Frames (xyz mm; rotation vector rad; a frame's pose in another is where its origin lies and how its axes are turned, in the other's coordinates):
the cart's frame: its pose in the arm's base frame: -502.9 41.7 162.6 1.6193 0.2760 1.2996
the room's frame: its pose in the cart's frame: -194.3 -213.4 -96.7 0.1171 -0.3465 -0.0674
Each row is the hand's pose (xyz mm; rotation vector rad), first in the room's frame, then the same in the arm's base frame.
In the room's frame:
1: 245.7 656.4 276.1 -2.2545 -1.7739 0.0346
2: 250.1 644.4 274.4 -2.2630 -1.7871 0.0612
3: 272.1 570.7 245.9 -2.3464 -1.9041 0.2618
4: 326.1 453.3 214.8 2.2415 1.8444 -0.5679
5: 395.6 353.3 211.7 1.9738 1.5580 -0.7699
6: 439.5 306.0 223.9 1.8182 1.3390 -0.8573
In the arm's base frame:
1: -391.3 -339.8 477.7 -0.0810 -1.3327 -0.7849
2: -386.3 -330.3 470.5 -0.0905 -1.3553 -0.7872
3: -371.7 -261.9 427.7 -0.1948 -1.5279 -0.8235
4: -325.7 -153.4 366.3 -0.4418 -1.8105 -0.8734
5: -254.5 -65.4 321.2 -0.7843 -2.0568 -0.8871
6: -204.0 -27.7 302.8 -1.0493 -2.1772 -0.8607

